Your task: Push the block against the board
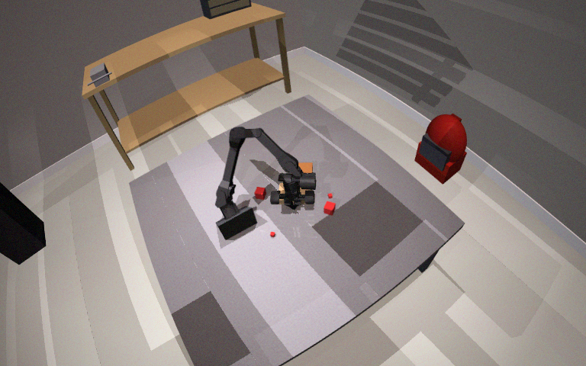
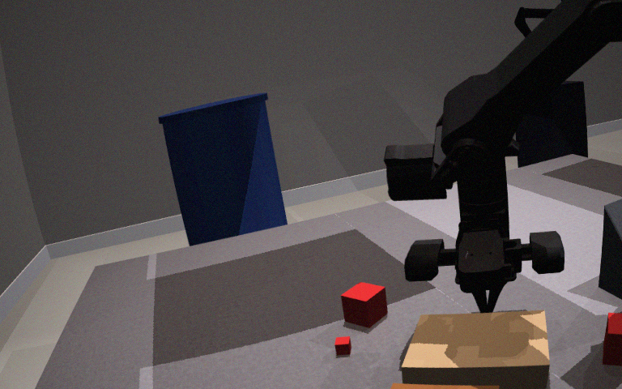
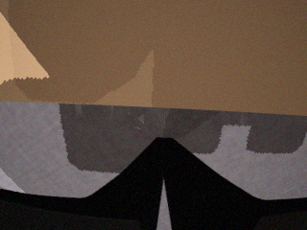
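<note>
The tan board lies 6 cm ahead of my gripper tip, 6 cm to the left of it and 1 cm above it. The rest, counted from my gripper tip: orange square block (16 cm ahead, 14 cm to the left, 1 cm above).
</note>
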